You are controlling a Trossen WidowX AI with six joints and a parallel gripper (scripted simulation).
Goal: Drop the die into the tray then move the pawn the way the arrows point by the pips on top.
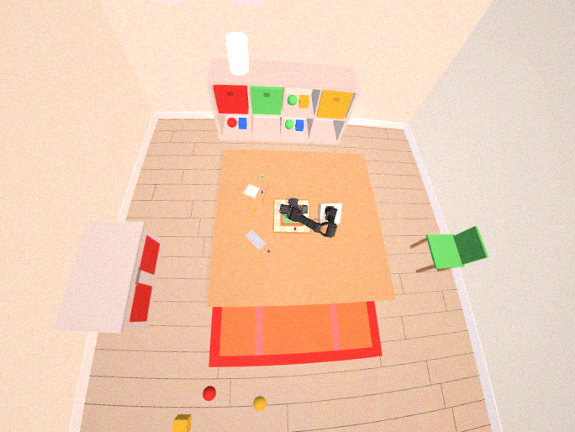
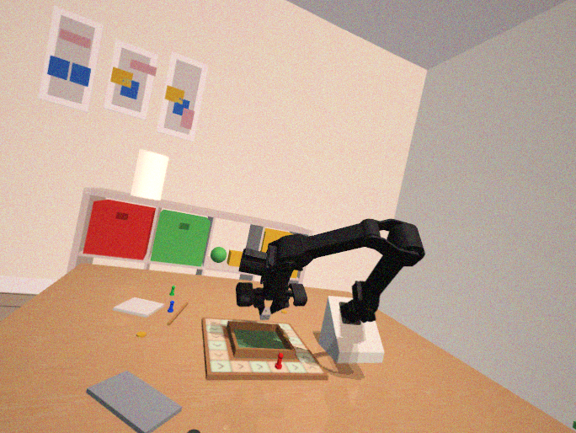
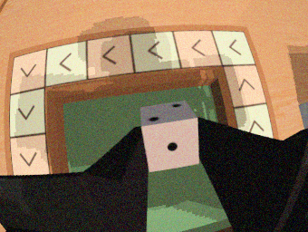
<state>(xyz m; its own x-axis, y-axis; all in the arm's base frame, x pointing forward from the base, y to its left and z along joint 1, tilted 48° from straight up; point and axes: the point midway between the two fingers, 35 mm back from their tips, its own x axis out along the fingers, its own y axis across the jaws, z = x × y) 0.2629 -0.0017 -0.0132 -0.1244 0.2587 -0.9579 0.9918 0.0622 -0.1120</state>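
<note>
Now: gripper tip 1 cm past the red pawn, 14 cm to the right of it and 6 cm above it. From my gripper tip the other things lie so: blue pawn 24 cm ahead, 18 cm to the right, 7 cm below; then white die right at my gripper tip; then pencil 21 cm ahead, 17 cm to the right, 8 cm below.
</note>
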